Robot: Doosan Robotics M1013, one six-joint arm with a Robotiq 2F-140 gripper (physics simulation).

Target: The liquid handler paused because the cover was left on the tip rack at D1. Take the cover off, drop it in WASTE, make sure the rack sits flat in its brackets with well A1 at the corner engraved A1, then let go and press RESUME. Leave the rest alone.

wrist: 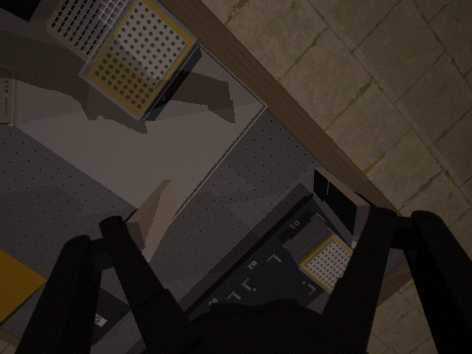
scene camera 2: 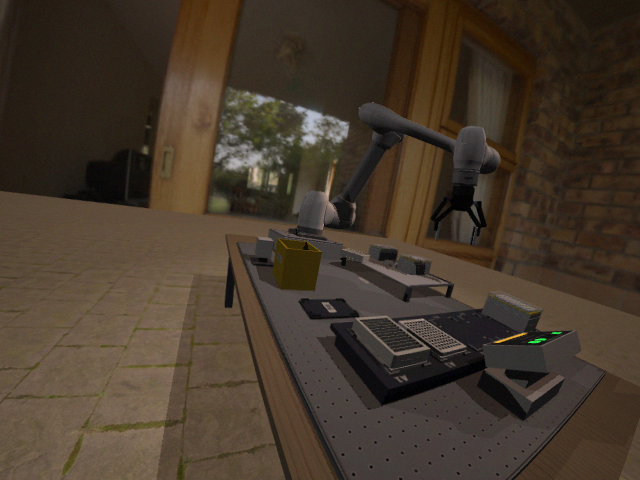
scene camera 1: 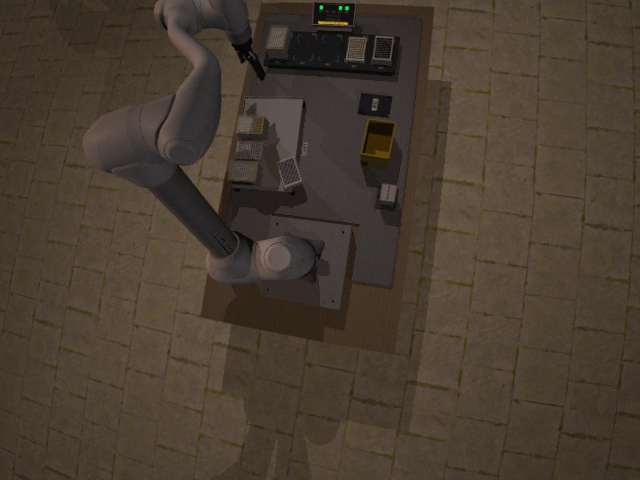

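Where they show: gripper, between the fingertips: [wrist: 243,189] [scene camera 2: 454,242] [scene camera 1: 253,72]; arm's base, origin of its link: [scene camera 2: 308,236].
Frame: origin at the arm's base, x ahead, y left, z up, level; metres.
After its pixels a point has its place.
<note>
The tip rack [scene camera 1: 277,38] {z 0.037, x 0.963, y 0.350 m} [scene camera 2: 511,308] {z 0.019, x 0.988, y 0.314 m} [wrist: 327,262] {z 0.038, x 0.940, y 0.353 m} stands at D1, at the left end of the dark deck [scene camera 1: 310,66] {z -0.039, x 0.889, y 0.183 m} [scene camera 2: 439,382] {z -0.073, x 1.085, y -0.055 m} [wrist: 270,265] {z -0.037, x 0.929, y 0.253 m} in scene camera 1. Its pale top has a yellow edge; I cannot tell whether a clear cover is on it, nor whether it sits flat. The engraved A1 corner is not readable here. My gripper [scene camera 1: 262,77] {z 0.156, x 0.703, y 0.352 m} [scene camera 2: 455,236] {z 0.156, x 0.703, y 0.352 m} [wrist: 243,189] {z 0.156, x 0.703, y 0.352 m} is open and empty, high in front of the deck's D1 end, apart from the rack. The yellow bin [scene camera 1: 377,139] {z -0.078, x 0.601, y -0.200 m} [scene camera 2: 297,266] {z -0.003, x 0.631, y -0.224 m} [wrist: 17,287] {z -0.039, x 0.601, y -0.150 m} is upright. The tilted screen [scene camera 1: 333,14] {z 0.029, x 1.129, y 0.120 m} [scene camera 2: 532,351] {z 0.040, x 1.172, y 0.023 m} shows green marks and an orange bar; RESUME is not legible.
Two pale racks [scene camera 1: 356,49] {z -0.025, x 0.999, y -0.015 m} [scene camera 1: 383,49] {z -0.013, x 1.009, y -0.140 m} sit at the deck's right end. A raised cart [scene camera 1: 286,111] {z -0.024, x 0.636, y 0.232 m} [scene camera 2: 423,281] {z -0.023, x 0.649, y 0.300 m} [wrist: 175,155] {z -0.023, x 0.632, y 0.282 m} holds several racks, one turned at its corner. A black pad [scene camera 1: 367,104] {z -0.075, x 0.760, y -0.119 m} [scene camera 2: 312,308] {z -0.075, x 0.774, y -0.205 m} and a white-topped box [scene camera 1: 387,193] {z 0.021, x 0.338, y -0.295 m} [scene camera 2: 264,246] {z -0.005, x 0.377, y -0.301 m} lie beyond.
</note>
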